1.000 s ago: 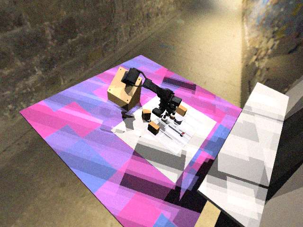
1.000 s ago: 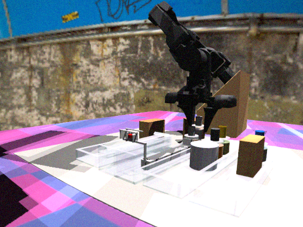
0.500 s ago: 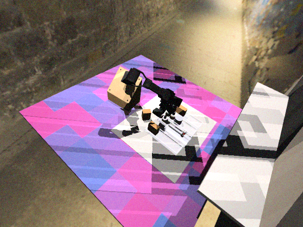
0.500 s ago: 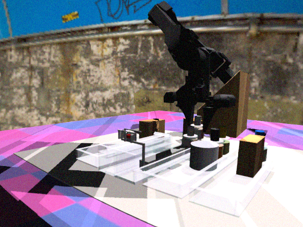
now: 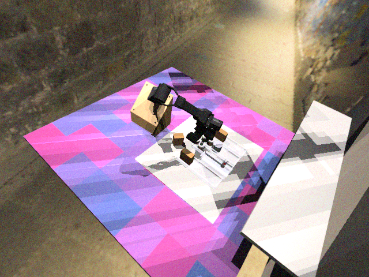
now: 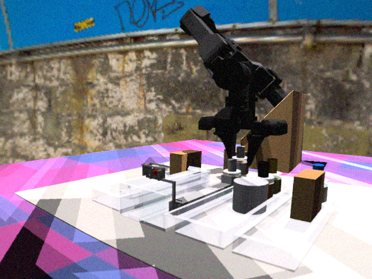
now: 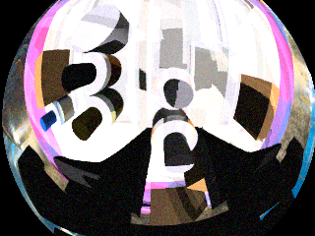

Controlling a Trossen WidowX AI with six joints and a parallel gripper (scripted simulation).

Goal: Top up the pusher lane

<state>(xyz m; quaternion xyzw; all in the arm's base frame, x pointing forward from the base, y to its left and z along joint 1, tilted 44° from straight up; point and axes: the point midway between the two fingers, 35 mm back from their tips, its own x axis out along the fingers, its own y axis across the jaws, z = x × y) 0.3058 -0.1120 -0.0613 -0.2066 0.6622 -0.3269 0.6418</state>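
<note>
My gripper tip is 120 mm short of the grey cylinder, 60 mm to the right of it and 30 mm above it. Also, from my gripper tip: red part (210 mm ahead, 70 mm to the right, 20 mm above); then white slab (510 mm ahead, 80 mm to the right, 310 mm above); then clear sprung lane (150 mm ahead, 50 mm to the right, 40 mm below).
</note>
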